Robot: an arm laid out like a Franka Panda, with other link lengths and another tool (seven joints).
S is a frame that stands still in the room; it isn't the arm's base.
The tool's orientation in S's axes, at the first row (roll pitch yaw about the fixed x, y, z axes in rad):
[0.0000, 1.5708, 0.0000]
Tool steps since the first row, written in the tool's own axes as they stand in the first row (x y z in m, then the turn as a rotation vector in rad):
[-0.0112, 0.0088, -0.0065, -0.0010, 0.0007, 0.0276]
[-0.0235, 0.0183, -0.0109, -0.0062, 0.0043, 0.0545]
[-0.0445, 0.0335, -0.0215, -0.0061, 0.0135, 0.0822]
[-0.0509, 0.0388, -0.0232, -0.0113, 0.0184, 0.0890]
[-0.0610, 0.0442, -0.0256, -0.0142, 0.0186, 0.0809]
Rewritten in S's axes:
[-0.0065, 0.0088, 0.0112, 0.0276, 0.0007, 0.0010]
[-0.0109, 0.0183, 0.0235, 0.0545, 0.0043, 0.0062]
[-0.0215, 0.0335, 0.0445, 0.0822, 0.0135, 0.0061]
[-0.0232, 0.0388, 0.0509, 0.0890, 0.0184, 0.0113]
[-0.0256, 0.0442, 0.0610, 0.0809, 0.0186, 0.0142]

